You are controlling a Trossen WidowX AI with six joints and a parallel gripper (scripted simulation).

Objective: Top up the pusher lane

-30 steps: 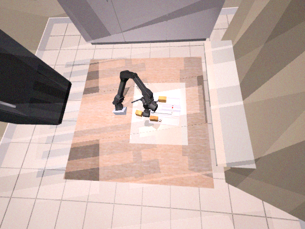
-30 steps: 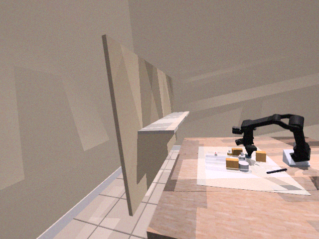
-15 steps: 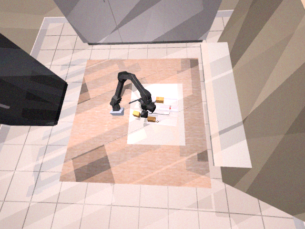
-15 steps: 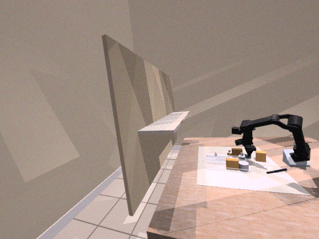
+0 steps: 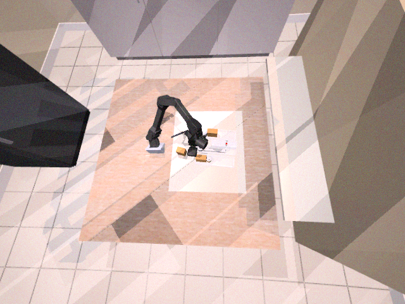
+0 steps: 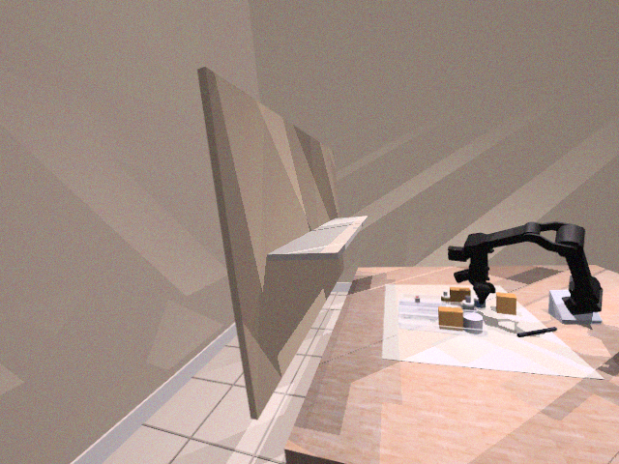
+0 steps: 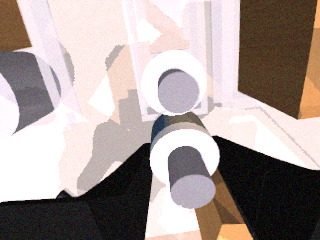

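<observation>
The clear pusher lane lies 180 mm ahead of my gripper tip, 30 mm below it and 20 mm to the right of it. The rest, counted from my gripper tip: red mark (230 mm ahead, 20 mm above, 10 mm to the right); wall shelf (540 mm ahead, 310 mm above, 70 mm to the right); black stick (140 mm to the left, 110 mm behind, 50 mm below).
</observation>
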